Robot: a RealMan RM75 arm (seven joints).
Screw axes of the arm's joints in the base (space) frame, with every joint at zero. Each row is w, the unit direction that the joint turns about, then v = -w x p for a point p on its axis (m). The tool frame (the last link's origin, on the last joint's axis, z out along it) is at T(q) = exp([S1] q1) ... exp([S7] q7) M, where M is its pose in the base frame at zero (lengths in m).
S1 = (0, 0, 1, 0, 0, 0)
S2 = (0, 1, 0, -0.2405, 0, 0)
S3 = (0, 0, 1, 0, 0, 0)
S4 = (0, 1, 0, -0.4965, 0, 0)
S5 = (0, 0, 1, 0, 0, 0)
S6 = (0, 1, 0, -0.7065, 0, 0)
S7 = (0, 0, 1, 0, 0, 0)
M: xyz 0 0 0.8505 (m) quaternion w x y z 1 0 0 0
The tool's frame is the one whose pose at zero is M.
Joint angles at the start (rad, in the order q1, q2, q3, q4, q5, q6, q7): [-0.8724, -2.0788, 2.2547, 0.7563, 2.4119, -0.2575, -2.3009]
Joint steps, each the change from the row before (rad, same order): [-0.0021, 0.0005, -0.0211, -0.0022, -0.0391, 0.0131, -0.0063]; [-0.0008, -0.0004, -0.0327, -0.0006, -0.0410, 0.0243, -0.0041]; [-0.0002, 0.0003, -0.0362, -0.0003, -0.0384, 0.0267, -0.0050]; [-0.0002, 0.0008, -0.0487, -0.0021, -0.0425, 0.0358, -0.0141]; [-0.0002, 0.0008, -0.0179, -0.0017, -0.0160, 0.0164, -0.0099]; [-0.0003, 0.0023, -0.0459, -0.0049, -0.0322, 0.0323, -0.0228]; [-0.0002, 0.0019, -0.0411, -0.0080, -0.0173, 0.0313, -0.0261]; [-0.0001, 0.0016, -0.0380, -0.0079, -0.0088, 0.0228, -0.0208]
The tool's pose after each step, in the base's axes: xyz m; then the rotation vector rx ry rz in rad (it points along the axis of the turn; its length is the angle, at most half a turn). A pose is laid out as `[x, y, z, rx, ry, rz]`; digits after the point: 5 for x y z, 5 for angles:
[-0.06602, 0.41892, -0.12135, -2.16839, 0.47289, -0.24416]
[-0.06807, 0.42484, -0.11666, -2.17255, 0.38621, -0.25109]
[-0.07061, 0.43092, -0.11144, -2.17475, 0.29807, -0.25842]
[-0.07466, 0.43852, -0.10457, -2.17602, 0.18219, -0.27022]
[-0.07686, 0.44122, -0.10223, -2.17865, 0.13327, -0.27458]
[-0.08176, 0.44806, -0.09539, -2.17472, 0.02332, -0.28945]
[-0.08751, 0.45363, -0.08984, -2.17096, -0.07064, -0.29736]
[-0.09249, 0.45863, -0.08429, -2.16097, -0.14431, -0.30484]

